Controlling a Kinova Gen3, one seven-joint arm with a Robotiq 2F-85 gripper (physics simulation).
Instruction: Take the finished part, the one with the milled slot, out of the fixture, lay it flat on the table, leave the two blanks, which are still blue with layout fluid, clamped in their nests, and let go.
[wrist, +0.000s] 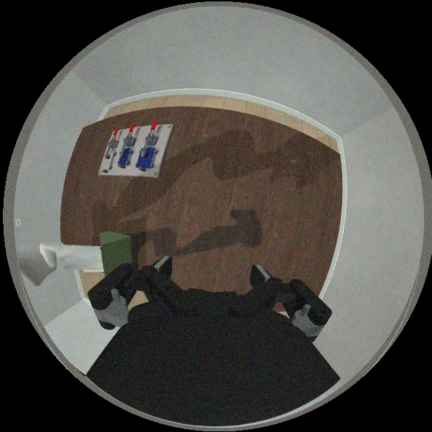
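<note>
The fixture is a pale plate (163, 145) on the table (200, 195), at the upper left of the wrist view. It has three nests in a row, each with a red-handled clamp. Two blue blanks (145, 158) (123, 158) sit in the right and middle nests, with clamp arms over them. The left nest shows small grey shapes; at this size I cannot tell the finished part or its slot from the metal around it. My gripper (211, 270) is open and empty, high above the table and well away from the fixture.
A green block or panel (116, 252) stands at the left table edge, beside the white robot arm parts (77, 257). The red clamp handles (154, 125) (132, 127) (116, 132) point toward the far table edge. Dark arm shadows cross the table. Walls surround it.
</note>
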